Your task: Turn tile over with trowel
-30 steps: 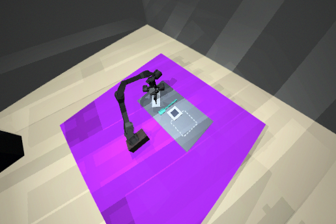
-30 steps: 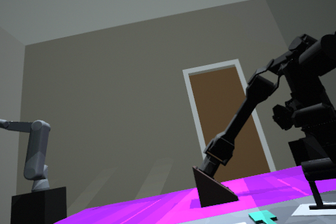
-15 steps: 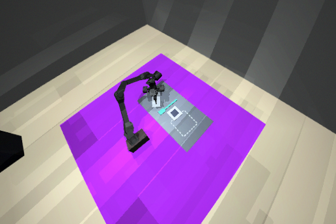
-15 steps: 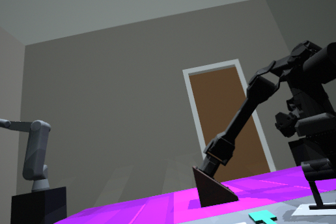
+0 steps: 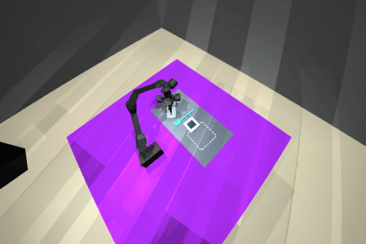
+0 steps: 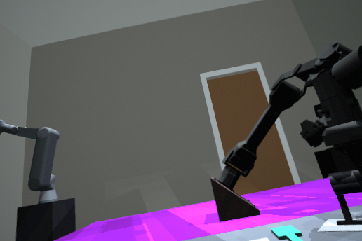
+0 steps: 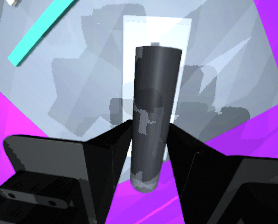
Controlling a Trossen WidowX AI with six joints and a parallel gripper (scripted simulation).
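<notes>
My gripper tip is 160 mm to the left of the teal trowel and 60 mm above it. From my gripper tip the other things lie so: grey mat (20 mm ahead, 210 mm to the right, 80 mm below); then white tile (20 mm ahead, 240 mm to the right, 60 mm below).
</notes>
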